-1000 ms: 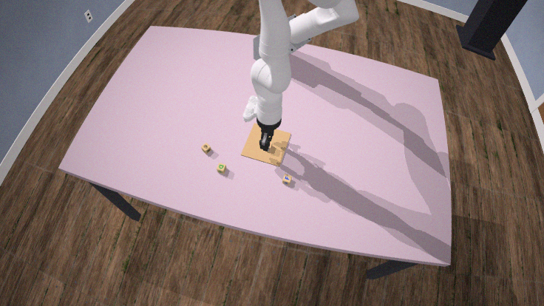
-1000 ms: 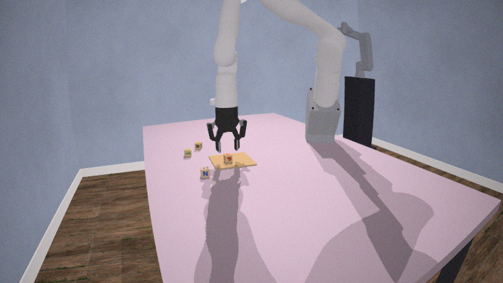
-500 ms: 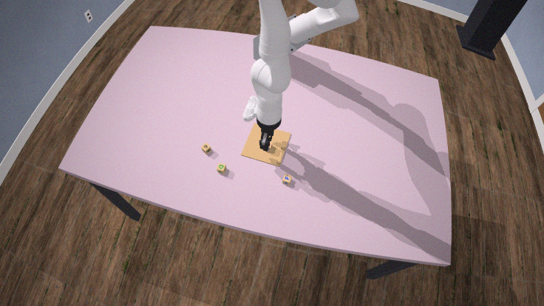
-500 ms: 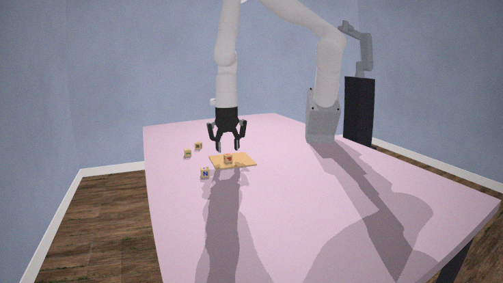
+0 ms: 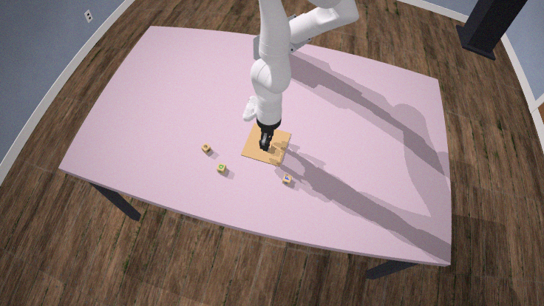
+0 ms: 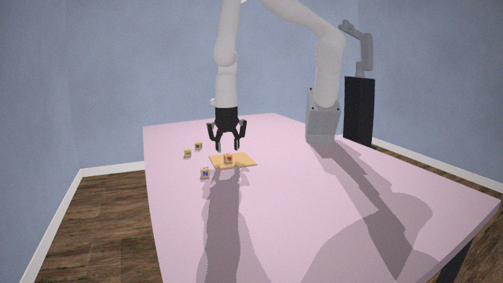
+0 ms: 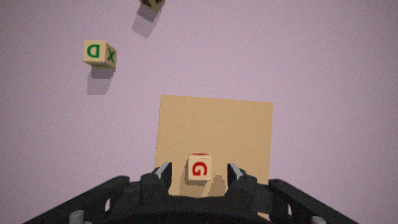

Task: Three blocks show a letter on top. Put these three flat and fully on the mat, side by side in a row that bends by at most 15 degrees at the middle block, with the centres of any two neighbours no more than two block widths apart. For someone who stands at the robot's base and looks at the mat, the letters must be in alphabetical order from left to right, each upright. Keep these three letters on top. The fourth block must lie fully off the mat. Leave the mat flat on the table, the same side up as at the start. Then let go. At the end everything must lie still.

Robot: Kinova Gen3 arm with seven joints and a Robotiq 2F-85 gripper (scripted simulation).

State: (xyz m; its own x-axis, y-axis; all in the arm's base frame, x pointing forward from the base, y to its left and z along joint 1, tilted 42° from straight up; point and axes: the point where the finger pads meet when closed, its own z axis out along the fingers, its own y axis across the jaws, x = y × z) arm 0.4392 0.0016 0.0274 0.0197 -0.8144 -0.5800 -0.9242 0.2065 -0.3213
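Now: hand 20 mm past the tan mat, 10 mm to the left of it and 50 mm above it. Also, from my hand: blue N block (100 mm ahead, 90 mm to the left, 40 mm below); green D block (130 mm ahead, 130 mm to the right, 40 mm below).
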